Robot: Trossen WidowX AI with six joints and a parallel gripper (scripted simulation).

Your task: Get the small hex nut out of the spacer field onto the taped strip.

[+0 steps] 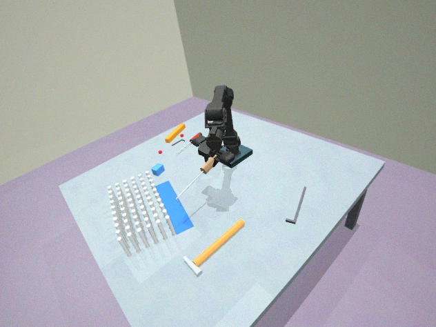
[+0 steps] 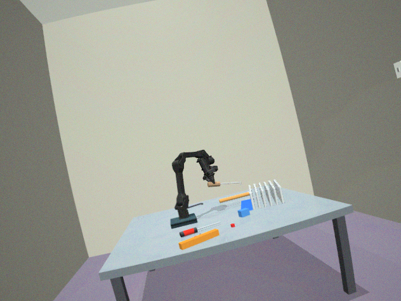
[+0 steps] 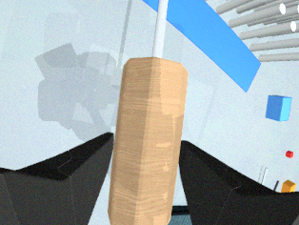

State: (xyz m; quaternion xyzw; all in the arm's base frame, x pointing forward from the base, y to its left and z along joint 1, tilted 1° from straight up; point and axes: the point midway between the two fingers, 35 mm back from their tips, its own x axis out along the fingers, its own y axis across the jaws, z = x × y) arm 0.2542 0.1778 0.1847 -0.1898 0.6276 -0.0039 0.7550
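Now: gripper tip 19 cm short of the blue taped strip, 10 cm to the left of it and 19 cm above it. The rest, counted from my gripper tip: hex key 14 cm behind, 59 cm to the right, 18 cm below; then thin-rod tool 10 cm ahead, 2 cm to the left, 2 cm below; then blue block 12 cm ahead, 39 cm to the right, 17 cm below.
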